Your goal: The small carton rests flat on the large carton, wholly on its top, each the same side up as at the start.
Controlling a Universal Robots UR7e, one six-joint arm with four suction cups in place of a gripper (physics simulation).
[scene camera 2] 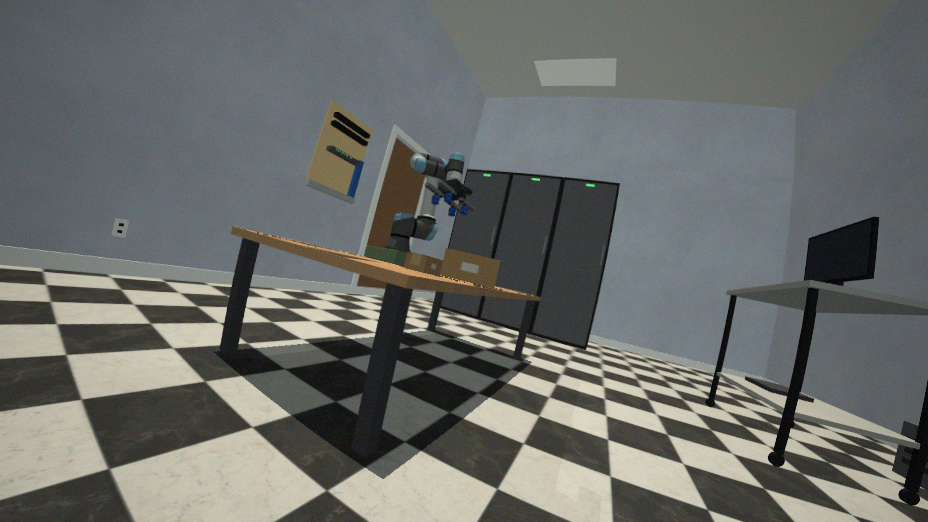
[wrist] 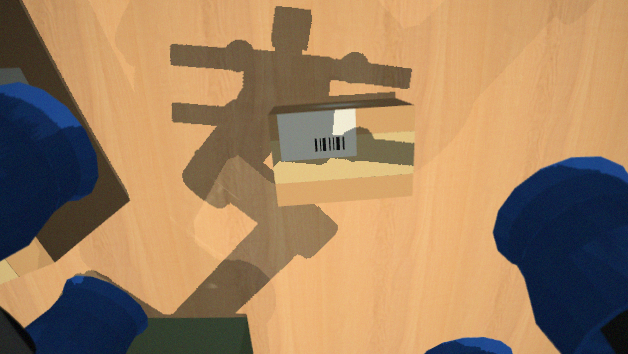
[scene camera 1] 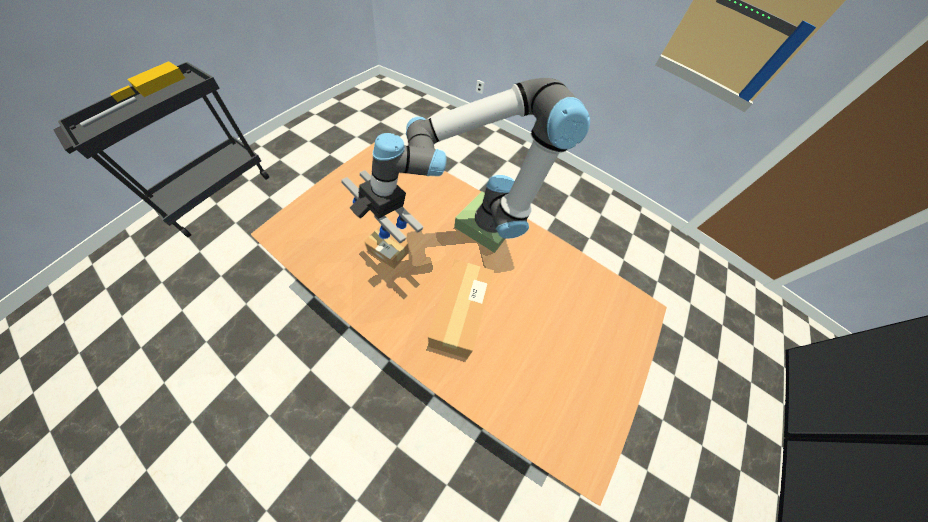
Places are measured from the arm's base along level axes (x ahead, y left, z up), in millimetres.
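Pixels of known places: hand, tool point: (scene camera 2: 449, 208) (wrist: 283, 279); arm's base, link origin: (scene camera 2: 397, 251) (scene camera 1: 491, 219).
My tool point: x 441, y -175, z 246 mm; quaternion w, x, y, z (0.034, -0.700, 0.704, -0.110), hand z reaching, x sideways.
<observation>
Ahead of a thing's pixels: the offset from my tool point to its top centre. "*": to the spot under its first point.
The small carton {243 mm down, 27 mm back, 52 mm right} (scene camera 1: 392, 253) (scene camera 2: 423, 262) (wrist: 345, 186), tan with a barcode label, rests flat on the table (scene camera 1: 564, 363) (scene camera 2: 311, 251), label up. It is apart from the large carton {165 mm down, 34 mm back, 364 mm left} (scene camera 1: 459, 311) (scene camera 2: 471, 267), a long tan box with a white label on top and another on its side. In the wrist view a dark side of the large carton {* 263 mm down, 122 mm back, 235 mm left} (wrist: 102, 207) shows at the left, partly behind a blue suction cup. My gripper (scene camera 1: 381, 217) (scene camera 2: 450, 203) has its four cups pointing down, high above the table near the small carton, with no carton on them. The suction is open.
The green base block (scene camera 1: 465, 227) (scene camera 2: 387, 254) (wrist: 195, 336) under the arm stands near both cartons. A black cart (scene camera 1: 217, 84) with yellow boxes stands by the wall. Dark cabinets (scene camera 2: 535, 246) stand beyond the table. The arm's shadow falls around the small carton.
</observation>
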